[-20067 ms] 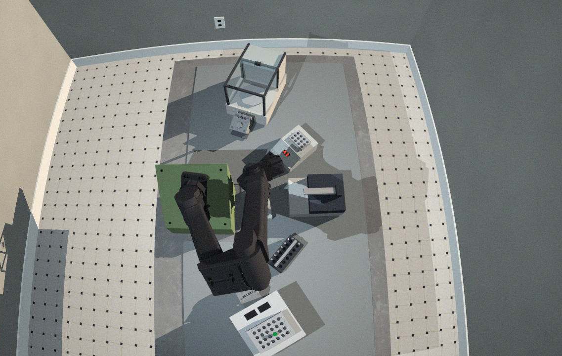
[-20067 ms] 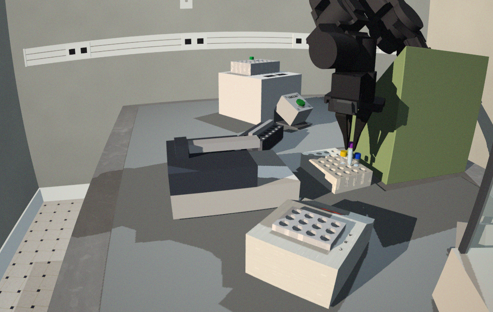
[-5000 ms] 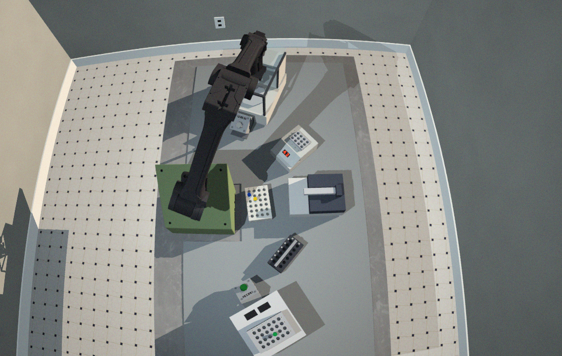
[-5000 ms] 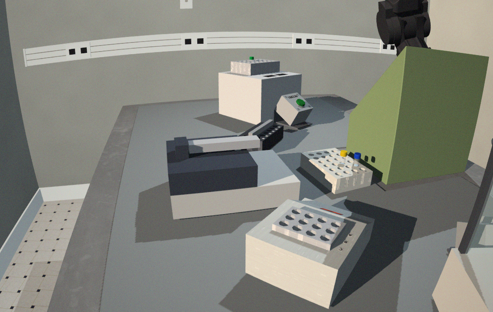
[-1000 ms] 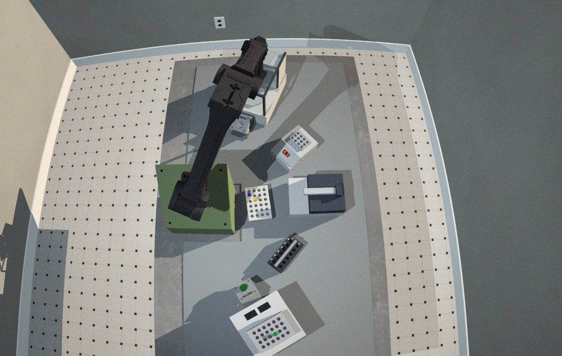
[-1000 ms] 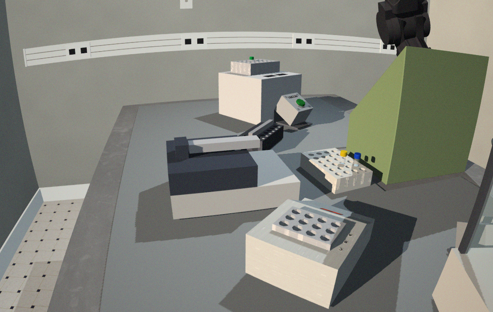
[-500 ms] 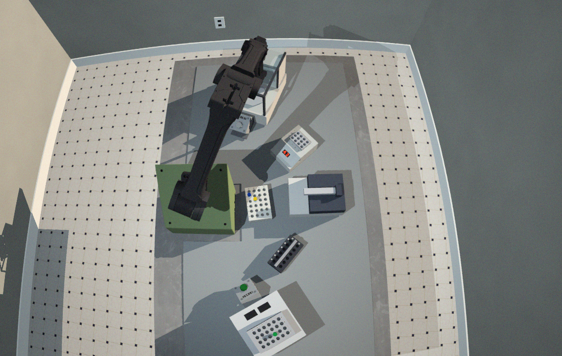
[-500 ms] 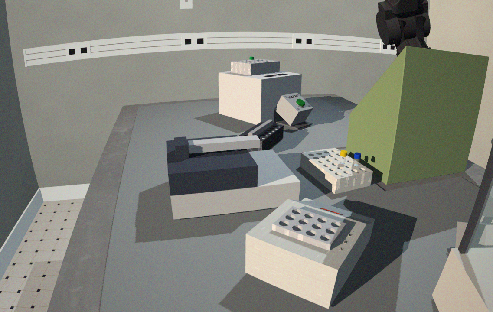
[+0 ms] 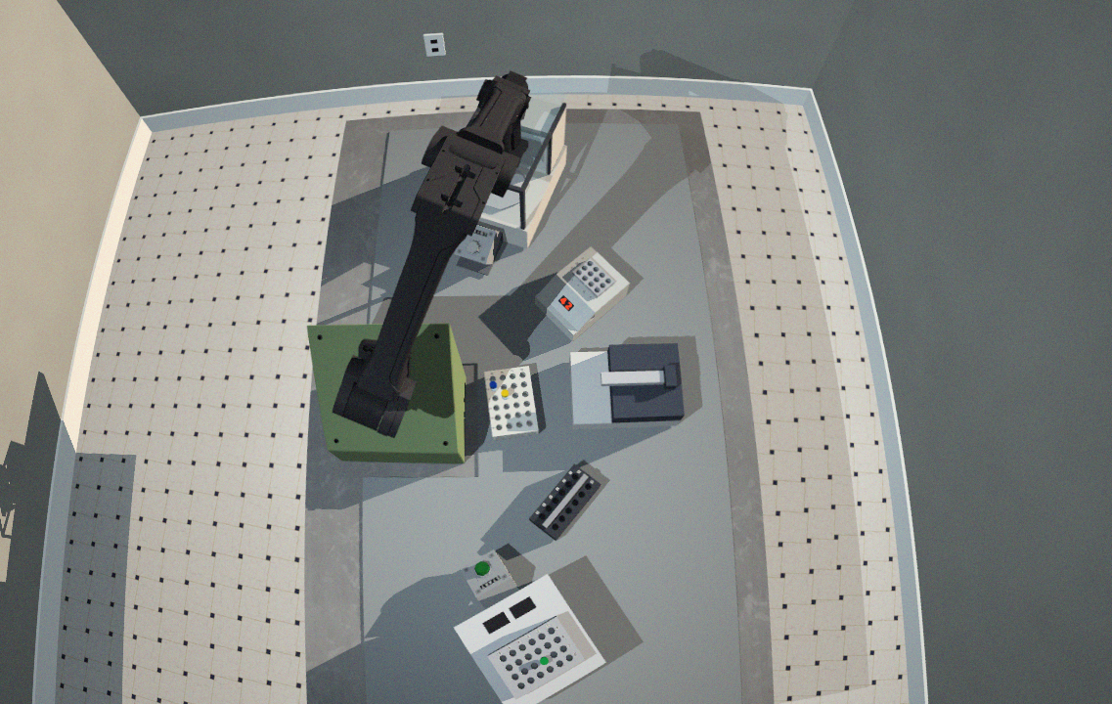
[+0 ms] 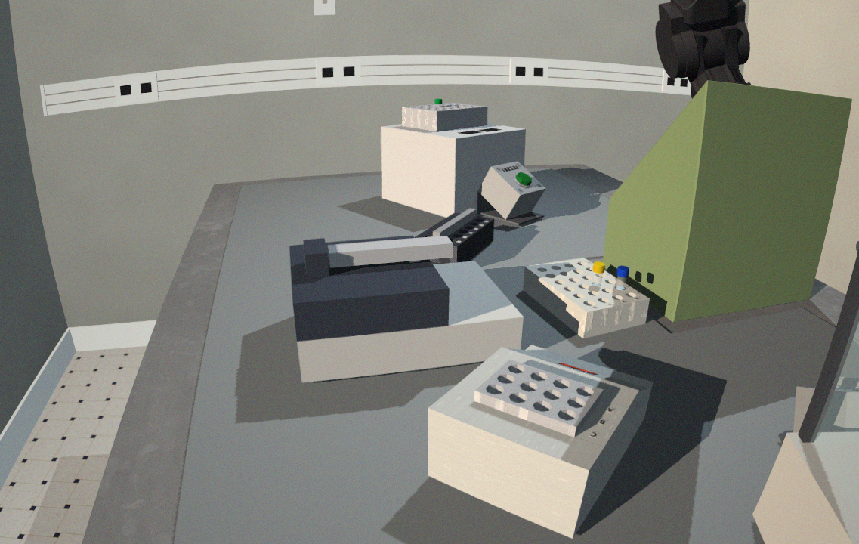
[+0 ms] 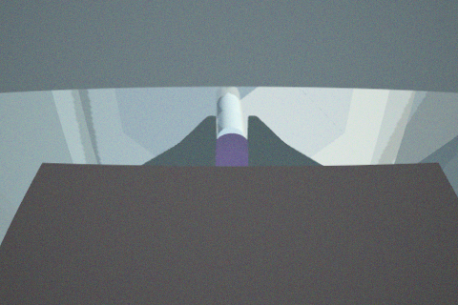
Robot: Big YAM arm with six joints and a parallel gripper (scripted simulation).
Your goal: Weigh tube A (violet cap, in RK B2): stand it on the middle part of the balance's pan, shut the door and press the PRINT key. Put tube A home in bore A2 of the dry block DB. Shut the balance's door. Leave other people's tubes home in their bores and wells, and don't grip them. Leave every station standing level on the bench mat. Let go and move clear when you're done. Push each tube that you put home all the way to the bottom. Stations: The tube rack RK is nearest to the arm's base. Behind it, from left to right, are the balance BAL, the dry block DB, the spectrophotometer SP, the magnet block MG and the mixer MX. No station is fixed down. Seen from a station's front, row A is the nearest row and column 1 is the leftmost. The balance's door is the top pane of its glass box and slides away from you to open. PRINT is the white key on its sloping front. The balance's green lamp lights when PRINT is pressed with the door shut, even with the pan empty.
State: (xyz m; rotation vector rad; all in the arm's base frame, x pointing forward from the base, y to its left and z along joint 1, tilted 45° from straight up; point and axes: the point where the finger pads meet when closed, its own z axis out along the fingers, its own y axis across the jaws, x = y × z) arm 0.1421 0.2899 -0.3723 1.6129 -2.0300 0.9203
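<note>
Now: hand 50 mm above the octagonal balance pan. From my hand the other things lie so: tube rack RK 440 mm to the right, 110 mm below, 70 mm ahead; then dry block DB 210 mm to the right, 180 mm ahead, 90 mm below; then spectrophotometer SP 400 mm to the right, 280 mm ahead, 60 mm below.
</note>
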